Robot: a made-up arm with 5 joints.
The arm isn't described. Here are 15 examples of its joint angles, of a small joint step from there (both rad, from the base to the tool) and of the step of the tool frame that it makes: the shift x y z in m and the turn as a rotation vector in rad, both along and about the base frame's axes.
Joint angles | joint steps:
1: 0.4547 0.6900 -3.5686 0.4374 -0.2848 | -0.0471 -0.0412 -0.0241 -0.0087 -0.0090
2: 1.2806 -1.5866 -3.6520 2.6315 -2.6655 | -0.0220 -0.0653 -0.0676 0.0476 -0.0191
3: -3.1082 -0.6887 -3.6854 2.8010 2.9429 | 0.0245 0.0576 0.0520 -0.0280 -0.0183
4: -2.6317 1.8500 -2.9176 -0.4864 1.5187 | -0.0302 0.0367 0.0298 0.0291 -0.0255
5: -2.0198 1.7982 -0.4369 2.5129 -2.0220 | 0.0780 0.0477 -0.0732 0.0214 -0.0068
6: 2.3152 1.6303 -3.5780 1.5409 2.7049 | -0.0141 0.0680 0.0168 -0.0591 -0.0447
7: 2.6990 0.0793 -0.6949 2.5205 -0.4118 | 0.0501 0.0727 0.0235 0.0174 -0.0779
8: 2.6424 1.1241 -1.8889 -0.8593 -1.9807 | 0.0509 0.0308 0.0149 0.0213 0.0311
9: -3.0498 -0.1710 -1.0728 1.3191 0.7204 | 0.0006 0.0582 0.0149 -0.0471 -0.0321
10: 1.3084 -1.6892 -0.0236 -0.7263 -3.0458 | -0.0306 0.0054 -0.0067 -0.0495 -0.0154
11: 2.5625 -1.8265 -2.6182 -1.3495 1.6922 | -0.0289 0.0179 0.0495 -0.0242 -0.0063
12: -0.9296 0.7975 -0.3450 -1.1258 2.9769 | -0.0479 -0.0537 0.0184 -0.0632 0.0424
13: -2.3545 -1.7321 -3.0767 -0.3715 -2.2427 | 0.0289 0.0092 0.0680 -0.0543 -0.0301
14: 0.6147 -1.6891 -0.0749 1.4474 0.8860 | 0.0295 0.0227 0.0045 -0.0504 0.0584
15: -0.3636 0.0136 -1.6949 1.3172 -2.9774 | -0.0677 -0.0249 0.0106 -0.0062 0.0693
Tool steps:
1: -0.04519 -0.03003 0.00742 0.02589 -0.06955 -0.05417
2: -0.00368 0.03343 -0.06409 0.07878 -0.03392 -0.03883
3: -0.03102 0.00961 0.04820 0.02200 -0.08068 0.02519
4: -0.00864 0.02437 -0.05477 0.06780 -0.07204 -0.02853
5: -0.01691 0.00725 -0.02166 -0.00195 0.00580 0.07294
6: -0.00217 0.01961 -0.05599 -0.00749 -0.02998 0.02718
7: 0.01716 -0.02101 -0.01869 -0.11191 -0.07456 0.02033
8: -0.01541 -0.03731 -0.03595 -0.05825 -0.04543 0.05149
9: -0.00404 -0.00075 -0.04006 -0.00043 -0.02615 0.03258
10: 0.00448 -0.01158 0.00196 0.04621 -0.02321 -0.04260
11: -0.00666 -0.02016 0.03694 -0.02671 -0.03409 -0.02340
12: -0.00266 -0.01873 0.02503 -0.06409 -0.07989 -0.07968
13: -0.00640 0.02672 0.04168 -0.00234 -0.03534 0.04216
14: -0.00023 0.01432 -0.00371 0.02887 -0.00767 -0.02579
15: -0.02364 -0.04055 0.01132 0.01544 -0.02872 -0.13220
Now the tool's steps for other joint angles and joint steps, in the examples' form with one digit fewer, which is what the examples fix.
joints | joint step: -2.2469 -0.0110 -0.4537 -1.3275 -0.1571 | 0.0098 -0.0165 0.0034 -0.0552 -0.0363
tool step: 0.0094 0.0042 0.0128 -0.0316 0.0700 0.0006
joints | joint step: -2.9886 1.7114 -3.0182 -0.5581 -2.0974 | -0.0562 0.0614 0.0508 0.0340 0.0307
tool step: -0.0171 0.0456 -0.0877 -0.0115 -0.1488 -0.0494
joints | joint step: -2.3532 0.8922 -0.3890 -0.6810 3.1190 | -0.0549 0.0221 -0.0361 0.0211 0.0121
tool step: -0.0140 0.0027 -0.0075 0.0034 -0.0066 -0.0668
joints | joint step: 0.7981 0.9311 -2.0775 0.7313 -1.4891 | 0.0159 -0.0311 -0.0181 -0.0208 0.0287
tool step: -0.0052 0.0148 0.0431 0.0592 -0.0394 -0.0100
